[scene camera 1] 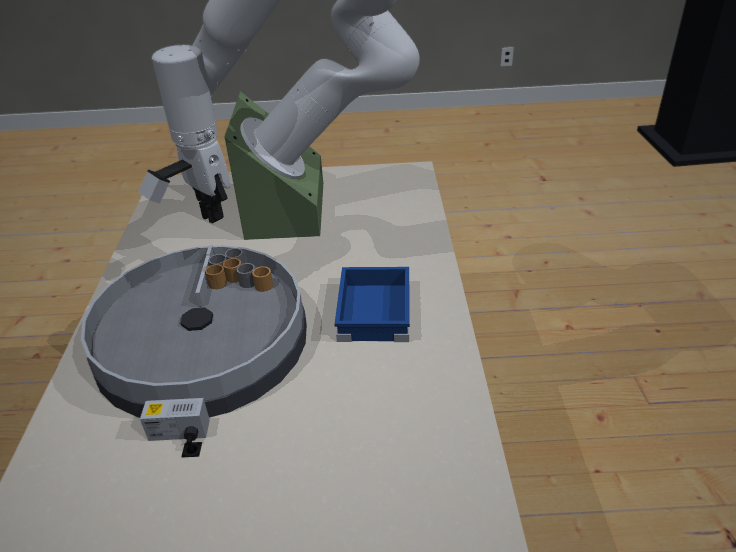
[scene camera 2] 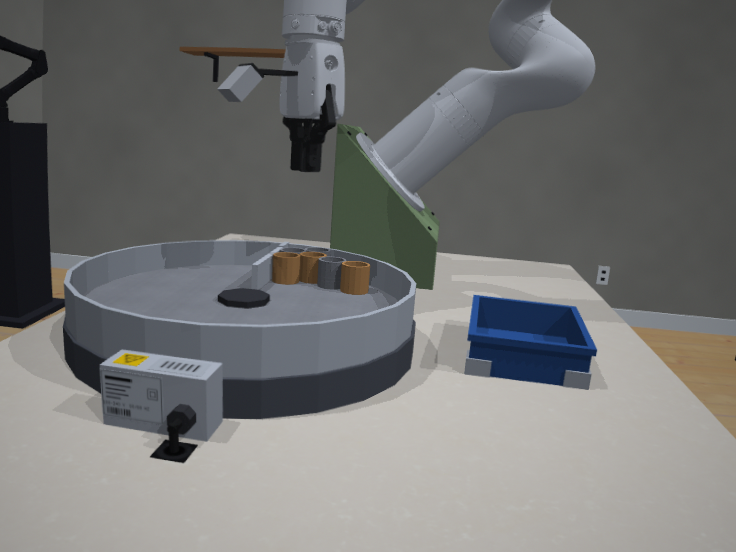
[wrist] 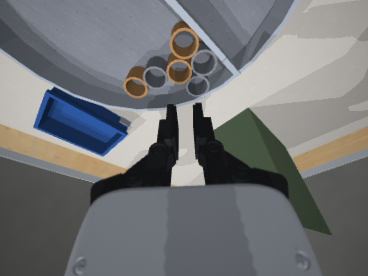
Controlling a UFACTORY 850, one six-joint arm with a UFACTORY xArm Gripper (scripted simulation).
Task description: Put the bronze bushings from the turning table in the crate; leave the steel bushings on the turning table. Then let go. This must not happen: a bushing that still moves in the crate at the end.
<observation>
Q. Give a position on a grey turning table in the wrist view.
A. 99, 49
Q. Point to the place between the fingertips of the gripper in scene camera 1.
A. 213, 218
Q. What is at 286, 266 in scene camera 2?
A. A bronze bushing.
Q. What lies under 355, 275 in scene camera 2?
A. A bronze bushing.
</observation>
